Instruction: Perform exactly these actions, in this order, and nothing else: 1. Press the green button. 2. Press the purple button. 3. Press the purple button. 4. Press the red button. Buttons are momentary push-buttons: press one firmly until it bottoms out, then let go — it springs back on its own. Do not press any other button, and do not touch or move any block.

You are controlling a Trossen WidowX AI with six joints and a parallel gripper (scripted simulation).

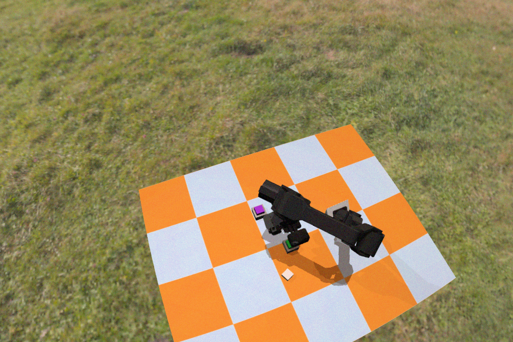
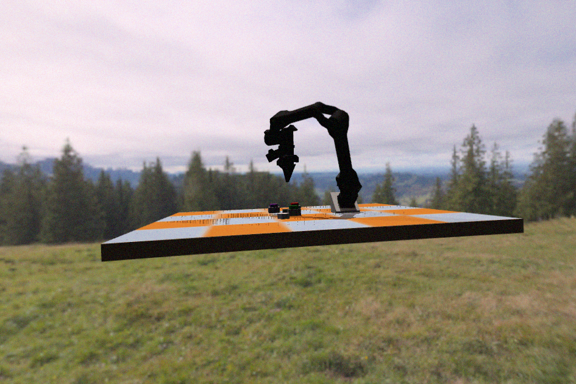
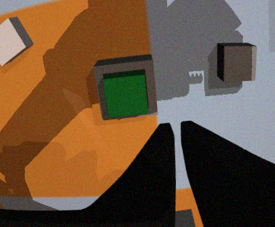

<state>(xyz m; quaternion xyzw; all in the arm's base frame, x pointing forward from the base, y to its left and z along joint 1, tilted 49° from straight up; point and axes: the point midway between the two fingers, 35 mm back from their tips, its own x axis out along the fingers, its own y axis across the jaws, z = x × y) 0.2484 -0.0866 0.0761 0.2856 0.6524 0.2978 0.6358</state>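
Now: the purple button 40 mm ahead of my gripper tip, 150 mm to the right of it and 100 mm below it. Also, from my gripper tip: red button: 60 mm behind, 170 mm to the right, 100 mm below; green button: 20 mm behind, 30 mm to the left, 100 mm below; pale block: 40 mm ahead, 130 mm to the left, 120 mm below.
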